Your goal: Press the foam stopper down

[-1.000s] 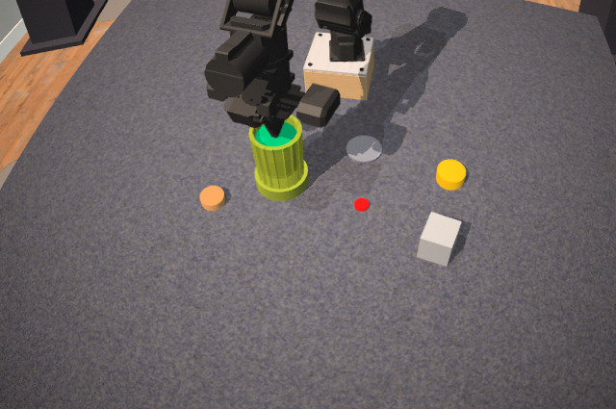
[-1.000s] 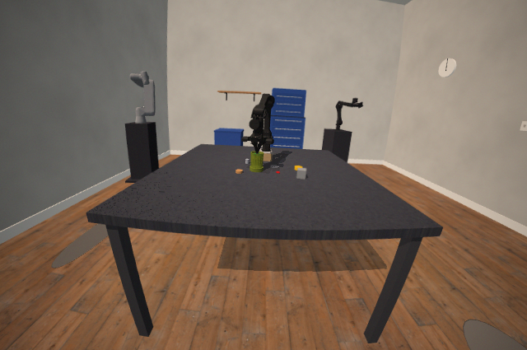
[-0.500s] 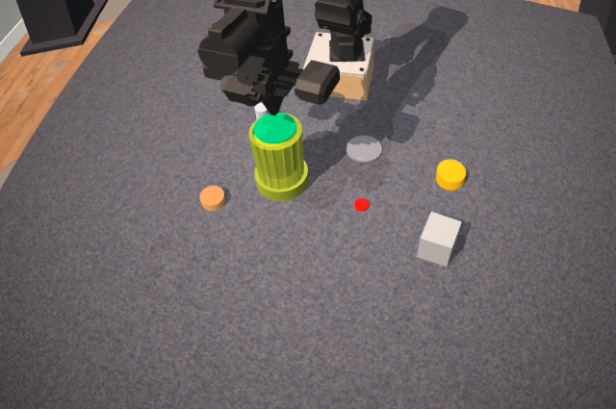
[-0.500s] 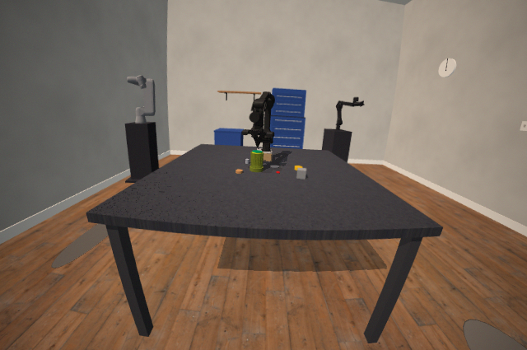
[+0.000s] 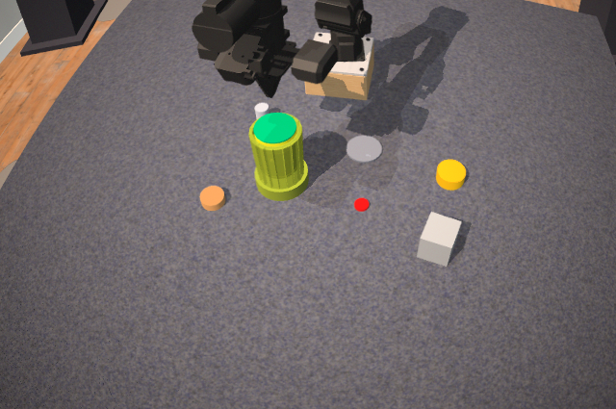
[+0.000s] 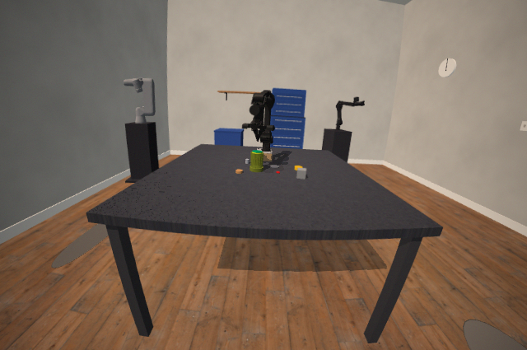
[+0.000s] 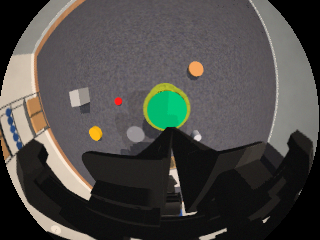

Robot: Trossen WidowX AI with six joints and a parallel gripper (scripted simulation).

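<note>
My hand is 110 mm above the green foam stopper. Round my hand: red dot 210 mm below, 120 mm to the left, 60 mm ahead; grey disc 210 mm below, 130 mm to the left, 60 mm behind; orange disc 210 mm below, 110 mm to the right, 40 mm ahead.
</note>
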